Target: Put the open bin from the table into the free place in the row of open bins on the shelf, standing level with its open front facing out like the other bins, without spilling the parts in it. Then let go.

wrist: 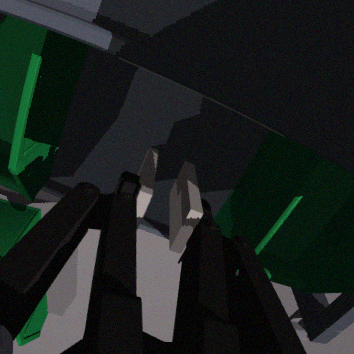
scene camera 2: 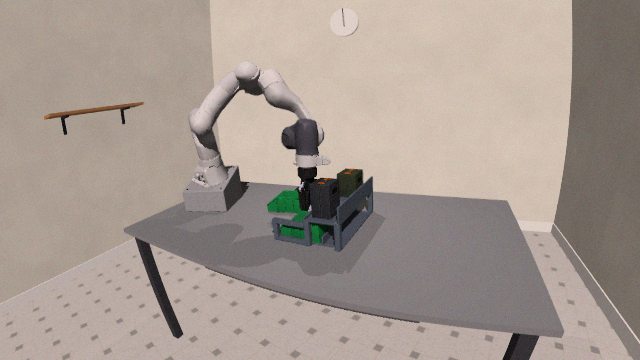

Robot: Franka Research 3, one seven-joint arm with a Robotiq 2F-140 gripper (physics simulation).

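The open green bin (scene camera 2: 284, 201) (wrist: 17, 227) stands on the table beside the shelf; any parts in it are not visible. The grey shelf (scene camera 2: 356, 206) (wrist: 65, 27) holds green bins in its lower row: one bin (wrist: 30, 100) is at the left in the wrist view, and another bin (wrist: 300, 240) is at the right, in shadow. A bare dark gap lies between them. A shelf bin (scene camera 2: 292, 231) also shows through the near end frame in the scene view. My gripper (scene camera 2: 304, 207) (wrist: 163, 171) points down at the shelf's front side. Its fingers stand a narrow gap apart, with nothing between them.
A dark grey case (scene camera 2: 324, 199) stands on top of the shelf at the near end, close beside the gripper. An olive case (scene camera 2: 349, 183) stands farther back. The arm's base block (scene camera 2: 207, 195) is at the left of the table (scene camera 2: 440, 260).
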